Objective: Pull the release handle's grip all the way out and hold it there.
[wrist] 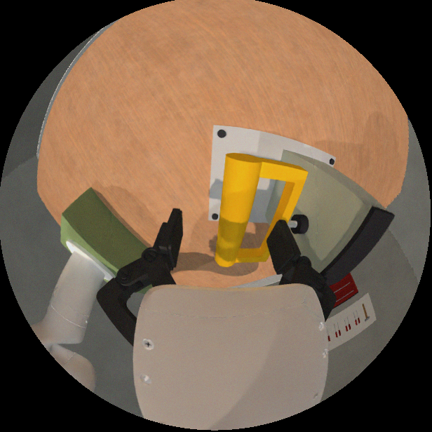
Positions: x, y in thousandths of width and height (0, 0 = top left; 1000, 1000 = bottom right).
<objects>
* gripper: 531, 524
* yellow grip: 559, 397
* base plate: 522, 323
</objects>
